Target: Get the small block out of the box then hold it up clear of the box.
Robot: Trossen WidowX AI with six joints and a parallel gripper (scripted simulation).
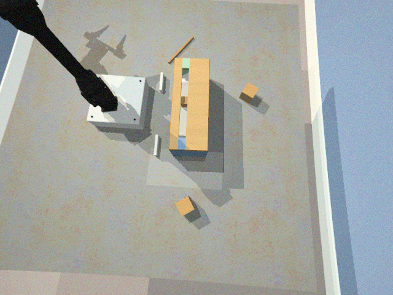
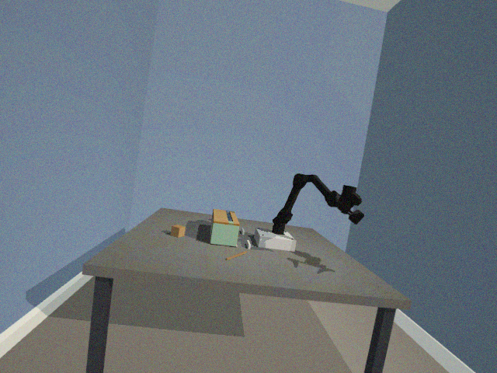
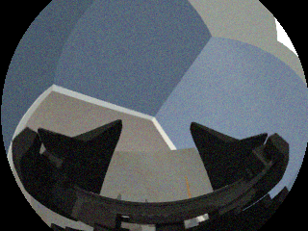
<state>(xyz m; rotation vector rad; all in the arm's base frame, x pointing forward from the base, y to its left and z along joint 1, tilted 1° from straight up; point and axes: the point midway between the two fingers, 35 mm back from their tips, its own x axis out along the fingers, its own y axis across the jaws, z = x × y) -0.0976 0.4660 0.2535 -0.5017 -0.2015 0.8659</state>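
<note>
Now: gripper tip 38 cm short of the box, 54 cm to the left of it and 26 cm above it. Also, from my gripper tip: thin stick: 40 cm ahead, 21 cm to the right, 32 cm below; block: 39 cm ahead, 53 cm to the right, 23 cm below.
</note>
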